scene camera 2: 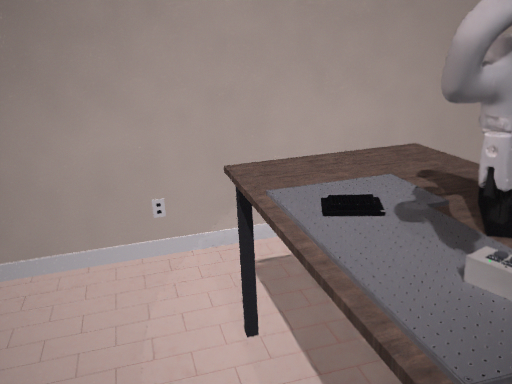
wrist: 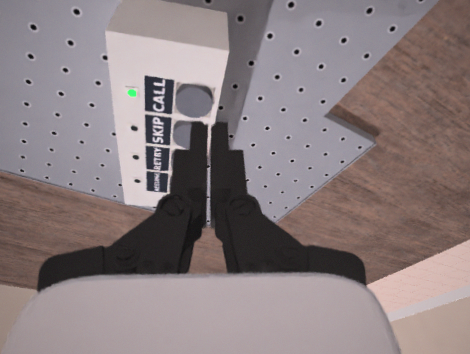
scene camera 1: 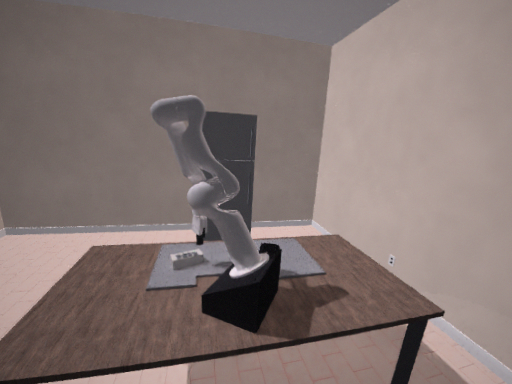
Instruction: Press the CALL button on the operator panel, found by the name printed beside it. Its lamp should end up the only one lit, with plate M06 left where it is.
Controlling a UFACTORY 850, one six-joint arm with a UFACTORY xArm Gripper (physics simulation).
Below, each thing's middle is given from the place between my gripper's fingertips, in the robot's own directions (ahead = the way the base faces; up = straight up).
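Call button (wrist: 194, 101): my gripper 60 mm above it, 20 mm to the right of it. White operator panel (wrist: 149, 56): from my hand, 70 mm to the left, 10 mm behind, 80 mm below. By their middles, of the things named here, call button nearest to my gripper.
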